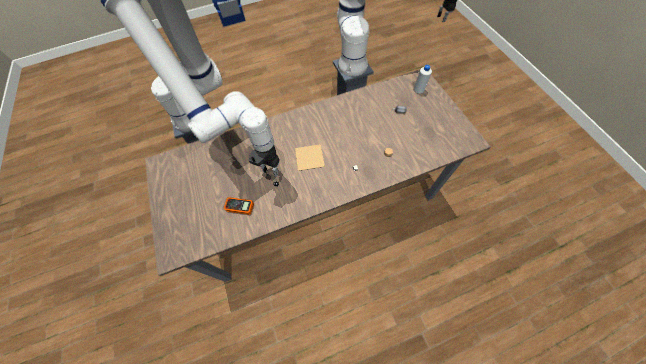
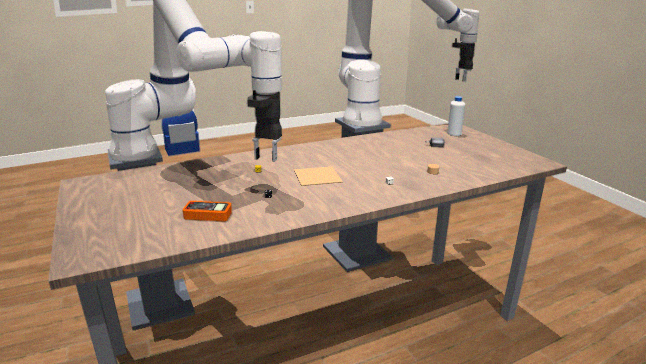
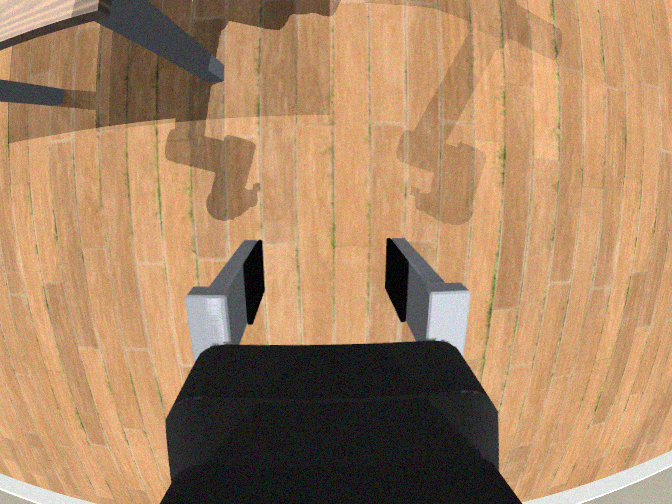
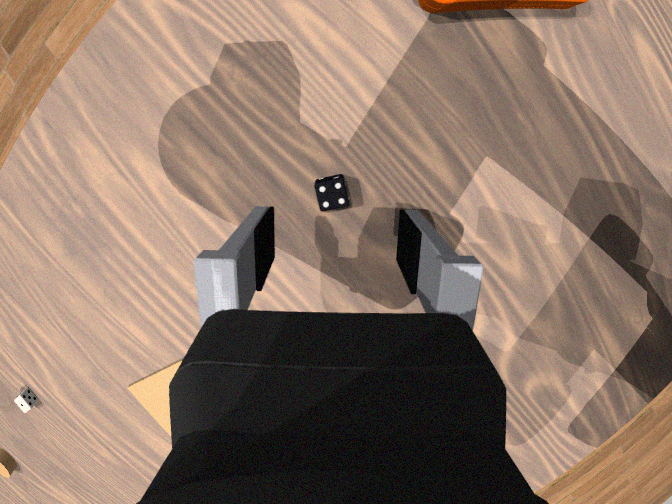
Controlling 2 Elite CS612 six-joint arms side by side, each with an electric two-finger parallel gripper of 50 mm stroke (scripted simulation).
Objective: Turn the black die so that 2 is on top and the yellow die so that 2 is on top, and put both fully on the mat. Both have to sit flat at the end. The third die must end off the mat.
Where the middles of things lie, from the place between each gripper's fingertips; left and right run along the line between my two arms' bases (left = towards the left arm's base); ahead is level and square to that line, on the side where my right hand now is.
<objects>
My right hand (image 2: 266, 159) is 130 mm above the black die (image 4: 331, 192). Also, from my right hand: tan mat (image 4: 152, 392): 80 mm behind, 210 mm to the left, 140 mm below.
I see the tan mat 53 cm ahead of my left hand, 111 cm to the right of it and 17 cm below it. Round my left hand: black die 62 cm ahead, 132 cm to the right, 17 cm below.
</objects>
